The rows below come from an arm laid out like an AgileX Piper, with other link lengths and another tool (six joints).
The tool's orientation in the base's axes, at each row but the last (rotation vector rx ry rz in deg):
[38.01 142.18 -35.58]
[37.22 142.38 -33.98]
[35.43 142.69 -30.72]
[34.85 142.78 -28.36]
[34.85 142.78 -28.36]
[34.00 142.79 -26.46]
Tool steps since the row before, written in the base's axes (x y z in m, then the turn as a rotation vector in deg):
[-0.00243 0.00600 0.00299 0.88 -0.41 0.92]
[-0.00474 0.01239 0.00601 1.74 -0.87 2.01]
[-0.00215 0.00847 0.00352 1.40 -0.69 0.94]
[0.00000 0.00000 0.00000 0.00 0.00 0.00]
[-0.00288 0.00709 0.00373 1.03 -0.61 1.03]
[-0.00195 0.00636 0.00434 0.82 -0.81 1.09]
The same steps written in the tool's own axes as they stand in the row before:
[0.00215 0.00244 -0.00635 -1.32 -0.10 -0.20]
[0.00429 0.00555 -0.01276 -2.73 -0.30 -0.50]
[0.00235 0.00494 -0.00767 -1.82 -0.07 0.12]
[0.00000 0.00000 0.00000 0.00 0.00 0.00]
[0.00235 0.00361 -0.00734 -1.56 -0.21 -0.13]
[0.00103 0.00354 -0.00703 -1.50 -0.49 -0.18]

